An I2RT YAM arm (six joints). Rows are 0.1 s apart.
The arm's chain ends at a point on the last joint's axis. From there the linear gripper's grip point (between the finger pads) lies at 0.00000 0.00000 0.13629 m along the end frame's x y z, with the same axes.
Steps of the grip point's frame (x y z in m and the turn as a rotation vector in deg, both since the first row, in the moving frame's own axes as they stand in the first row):
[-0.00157, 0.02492, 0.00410, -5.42, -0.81, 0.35]
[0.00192, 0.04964, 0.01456, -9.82, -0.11, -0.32]
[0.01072, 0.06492, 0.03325, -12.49, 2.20, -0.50]
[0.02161, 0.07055, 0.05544, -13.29, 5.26, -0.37]
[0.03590, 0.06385, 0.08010, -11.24, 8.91, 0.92]
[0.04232, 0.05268, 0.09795, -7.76, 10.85, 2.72]
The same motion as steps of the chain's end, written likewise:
[0.00039, 0.01205, 0.00472, -5.42, -0.81, 0.35]
[0.00212, 0.02639, 0.01656, -9.82, -0.11, -0.32]
[0.00540, 0.03548, 0.03658, -12.49, 2.20, -0.50]
[0.00913, 0.03930, 0.05966, -13.29, 5.26, -0.37]
[0.01514, 0.03722, 0.08435, -11.24, 8.91, 0.92]
[0.01719, 0.03378, 0.10163, -7.76, 10.85, 2.72]

